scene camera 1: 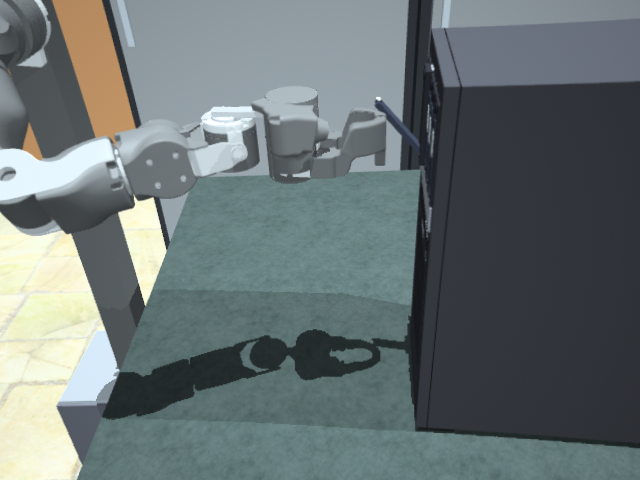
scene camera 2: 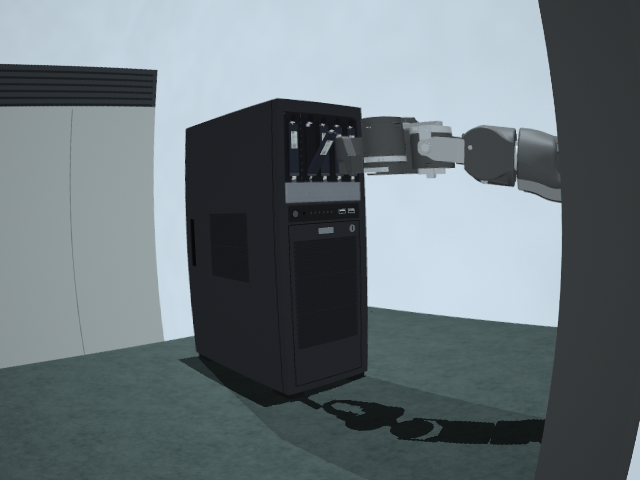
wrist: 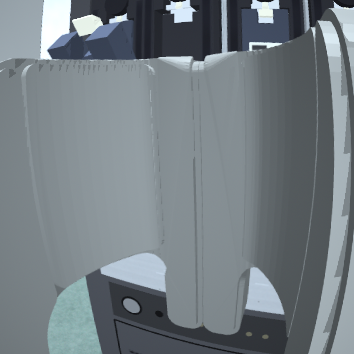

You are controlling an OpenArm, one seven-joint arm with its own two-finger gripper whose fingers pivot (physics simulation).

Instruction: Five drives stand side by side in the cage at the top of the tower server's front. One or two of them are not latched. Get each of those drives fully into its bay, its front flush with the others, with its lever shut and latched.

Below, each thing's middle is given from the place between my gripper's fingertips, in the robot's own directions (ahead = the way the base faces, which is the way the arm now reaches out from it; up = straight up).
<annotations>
My hand is 20 mm to the right of the drive lever [wrist: 108, 41] and 20 mm short of it. The rest, counted from my hand: tower server [scene camera 1: 517, 326] 200 mm ahead, 140 mm below, 20 mm to the right.
</annotations>
